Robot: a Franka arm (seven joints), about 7 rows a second.
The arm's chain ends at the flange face. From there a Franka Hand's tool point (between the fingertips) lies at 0.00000 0.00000 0.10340 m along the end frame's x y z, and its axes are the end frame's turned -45 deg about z.
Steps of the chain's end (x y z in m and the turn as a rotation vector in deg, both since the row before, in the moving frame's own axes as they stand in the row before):
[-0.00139 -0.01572 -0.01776 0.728 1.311 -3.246]
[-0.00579 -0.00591 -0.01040 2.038 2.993 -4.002]
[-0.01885 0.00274 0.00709 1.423 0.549 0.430]
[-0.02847 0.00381 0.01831 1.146 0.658 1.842]
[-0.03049 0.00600 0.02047 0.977 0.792 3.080]
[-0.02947 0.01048 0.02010 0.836 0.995 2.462]
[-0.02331 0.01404 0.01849 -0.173 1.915 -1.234]
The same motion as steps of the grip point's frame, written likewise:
[0.01275 -0.01143 -0.01780 -0.412 1.442 -3.246]
[0.00654 -0.00728 -0.01061 -0.675 3.557 -4.002]
[-0.01275 -0.01250 0.00705 0.618 1.394 0.430]
[-0.02051 -0.01802 0.01828 0.345 1.276 1.842]
[-0.02354 -0.01749 0.02045 0.131 1.251 3.080]
[-0.02592 -0.01317 0.02007 -0.112 1.295 2.462]
[-0.02416 -0.00392 0.01843 -1.476 1.232 -1.234]

